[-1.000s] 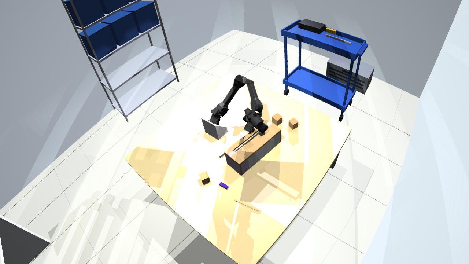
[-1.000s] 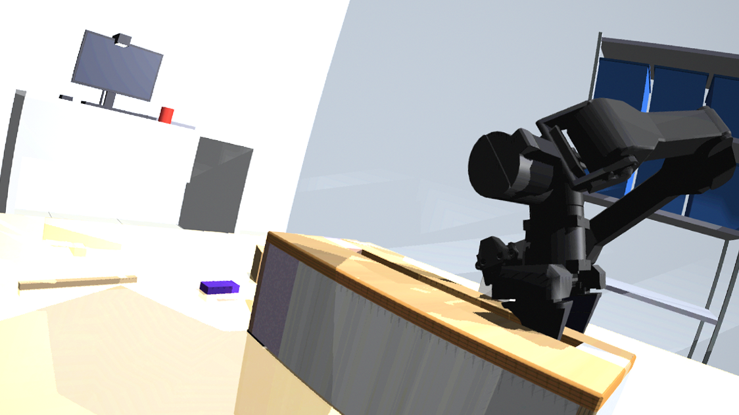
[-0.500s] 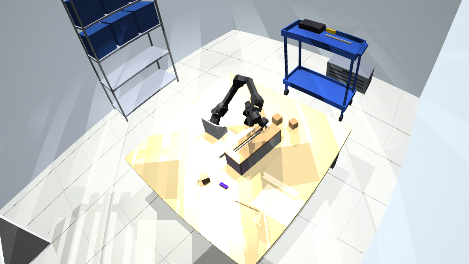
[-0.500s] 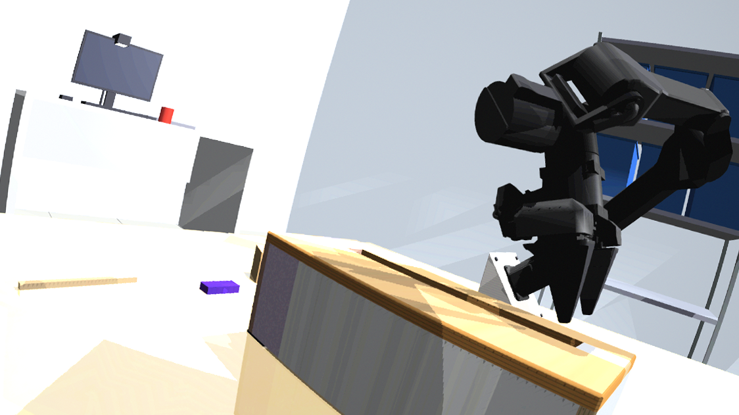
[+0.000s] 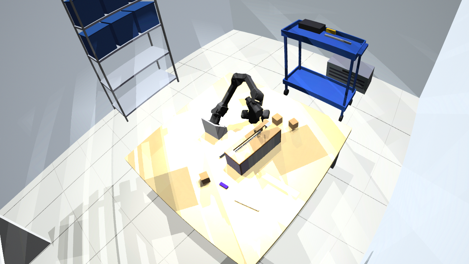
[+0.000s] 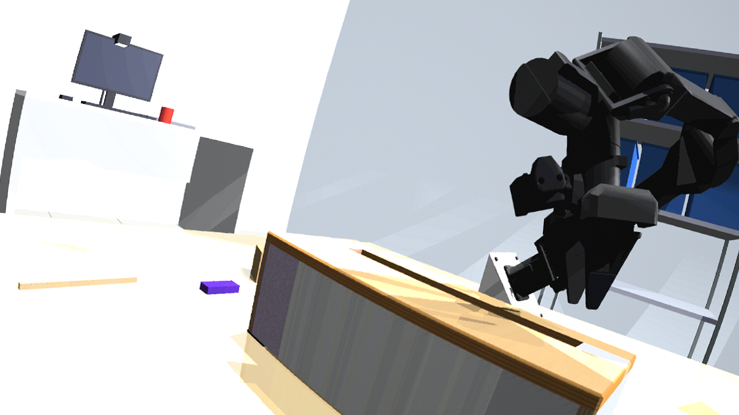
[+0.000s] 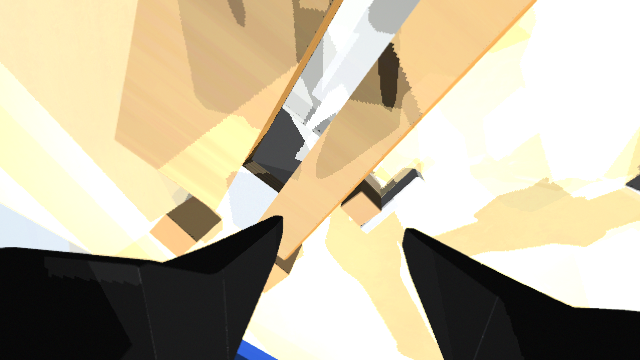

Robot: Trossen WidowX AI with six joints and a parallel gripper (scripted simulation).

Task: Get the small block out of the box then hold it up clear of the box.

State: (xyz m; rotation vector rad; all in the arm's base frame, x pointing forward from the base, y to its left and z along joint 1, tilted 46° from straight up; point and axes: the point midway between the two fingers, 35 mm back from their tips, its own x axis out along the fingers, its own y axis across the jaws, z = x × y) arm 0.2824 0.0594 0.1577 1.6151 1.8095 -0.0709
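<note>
My gripper tip is now 14 cm above the small tan block, 5 cm to the right of it and 4 cm past it. From my gripper tip the other things lie so: long wooden box (13 cm to the right, 9 cm below, 3 cm ahead); then thin stick (47 cm to the right, 29 cm ahead, 15 cm below); then purple piece (45 cm to the right, 15 cm below, 8 cm ahead).
</note>
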